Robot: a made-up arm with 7 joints.
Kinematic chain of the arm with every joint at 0, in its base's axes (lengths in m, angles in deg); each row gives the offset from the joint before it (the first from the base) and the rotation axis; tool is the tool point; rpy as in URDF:
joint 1: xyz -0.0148 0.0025 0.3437 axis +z
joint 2: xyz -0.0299 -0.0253 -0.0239 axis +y
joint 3: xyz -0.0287 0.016 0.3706 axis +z
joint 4: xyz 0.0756 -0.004 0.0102 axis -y
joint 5: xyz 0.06 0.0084 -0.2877 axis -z
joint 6: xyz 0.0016 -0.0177 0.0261 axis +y
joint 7: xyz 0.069 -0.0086 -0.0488 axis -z
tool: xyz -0.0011 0.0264 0.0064 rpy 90 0 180
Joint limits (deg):
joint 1: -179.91..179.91
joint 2: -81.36..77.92
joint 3: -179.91..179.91
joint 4: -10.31..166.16
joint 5: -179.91..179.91
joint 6: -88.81..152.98
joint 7: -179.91..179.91
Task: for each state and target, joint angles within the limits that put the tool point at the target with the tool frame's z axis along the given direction. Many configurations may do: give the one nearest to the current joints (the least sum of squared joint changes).
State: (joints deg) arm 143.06 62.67 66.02 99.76 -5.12 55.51 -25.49
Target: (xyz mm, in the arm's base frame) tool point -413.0 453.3 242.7 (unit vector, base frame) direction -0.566 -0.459 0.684
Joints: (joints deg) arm 106.85 70.63 41.03 102.84 4.41 54.58 -8.27
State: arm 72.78 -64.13 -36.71 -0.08 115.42 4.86 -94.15
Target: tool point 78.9 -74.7 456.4 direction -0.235 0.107 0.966
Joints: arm 75.99 -62.82 -33.54 14.17 127.85 14.08 -84.06
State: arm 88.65 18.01 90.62 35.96 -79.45 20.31 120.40
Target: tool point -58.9 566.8 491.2 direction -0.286 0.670 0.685
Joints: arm 51.28 53.45 60.25 82.78 -71.81 20.03 119.85
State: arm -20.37 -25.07 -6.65 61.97 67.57 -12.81 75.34
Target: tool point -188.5 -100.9 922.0 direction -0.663 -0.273 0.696
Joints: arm -17.69 -44.23 -11.23 93.58 47.36 14.51 69.84
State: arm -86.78 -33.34 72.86 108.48 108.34 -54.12 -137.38
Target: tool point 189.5 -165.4 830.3 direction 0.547 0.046 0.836
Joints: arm -99.25 1.59 56.42 122.16 138.68 -48.18 -88.83
